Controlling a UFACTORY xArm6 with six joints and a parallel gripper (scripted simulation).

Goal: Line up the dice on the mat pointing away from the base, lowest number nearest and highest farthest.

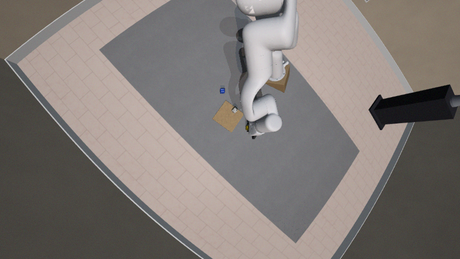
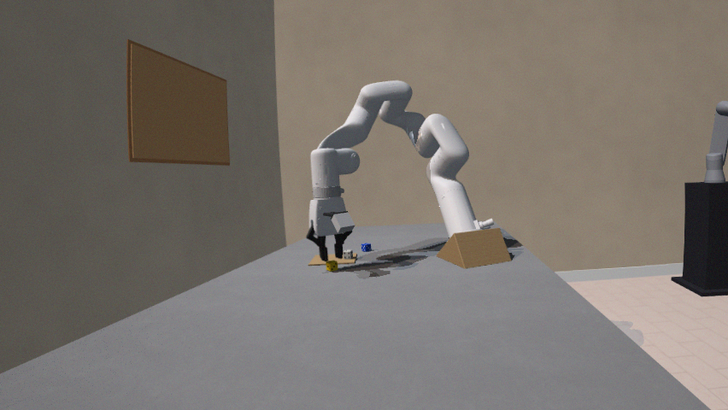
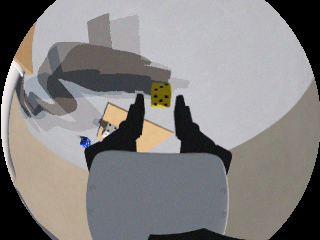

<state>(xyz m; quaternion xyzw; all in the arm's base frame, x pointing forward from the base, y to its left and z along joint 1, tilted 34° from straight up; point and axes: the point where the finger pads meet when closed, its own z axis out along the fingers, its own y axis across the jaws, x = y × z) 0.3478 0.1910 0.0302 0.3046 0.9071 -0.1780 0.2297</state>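
My gripper is now 40 mm above the yellow die. Round my hand: blue die: 20 mm behind, 270 mm to the right, 40 mm below; then tan mat: 50 mm ahead, 130 mm to the right, 50 mm below; then white die: 130 mm to the right, 30 mm below.
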